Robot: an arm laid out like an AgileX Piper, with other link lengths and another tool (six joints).
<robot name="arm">
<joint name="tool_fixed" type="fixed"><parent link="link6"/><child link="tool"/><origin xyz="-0.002 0.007 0.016" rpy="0 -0.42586 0.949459"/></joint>
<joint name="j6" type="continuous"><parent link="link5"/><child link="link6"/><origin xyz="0 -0.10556 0" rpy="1.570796 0 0"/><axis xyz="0 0 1"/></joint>
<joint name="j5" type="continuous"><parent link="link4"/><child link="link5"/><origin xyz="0 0 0" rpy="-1.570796 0 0"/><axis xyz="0 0 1"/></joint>
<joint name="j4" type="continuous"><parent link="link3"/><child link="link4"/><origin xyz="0.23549 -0.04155 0" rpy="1.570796 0 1.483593"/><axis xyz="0 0 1"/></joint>
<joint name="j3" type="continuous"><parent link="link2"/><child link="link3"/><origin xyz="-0.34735 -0.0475 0" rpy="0 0 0"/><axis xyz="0 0 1"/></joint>
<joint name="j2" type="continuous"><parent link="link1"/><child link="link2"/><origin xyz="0 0 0" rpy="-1.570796 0 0"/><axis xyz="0 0 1"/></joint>
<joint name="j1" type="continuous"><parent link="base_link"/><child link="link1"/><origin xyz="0 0 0.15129" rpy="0 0 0"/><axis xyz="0 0 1"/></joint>
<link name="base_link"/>
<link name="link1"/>
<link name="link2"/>
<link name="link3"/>
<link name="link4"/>
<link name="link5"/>
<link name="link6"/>
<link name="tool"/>
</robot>
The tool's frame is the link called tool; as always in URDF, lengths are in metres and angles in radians. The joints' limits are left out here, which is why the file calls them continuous.
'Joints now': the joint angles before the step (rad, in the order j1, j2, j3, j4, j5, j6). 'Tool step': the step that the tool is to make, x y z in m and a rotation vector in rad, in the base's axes. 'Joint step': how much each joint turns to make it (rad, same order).
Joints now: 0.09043 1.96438 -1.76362 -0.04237 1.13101 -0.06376
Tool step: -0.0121 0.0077 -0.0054 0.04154 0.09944 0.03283
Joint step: 0.00422 0.00006 0.00988 0.06170 0.08484 -0.03835
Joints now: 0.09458 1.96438 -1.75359 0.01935 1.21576 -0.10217
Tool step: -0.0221 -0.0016 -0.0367 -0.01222 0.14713 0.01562
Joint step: -0.00007 -0.00216 0.14574 0.00440 0.00439 -0.01665
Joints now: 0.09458 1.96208 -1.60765 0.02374 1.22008 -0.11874
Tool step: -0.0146 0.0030 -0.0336 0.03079 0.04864 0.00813
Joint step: 0.00009 0.00007 0.14527 0.04063 -0.09886 -0.02574
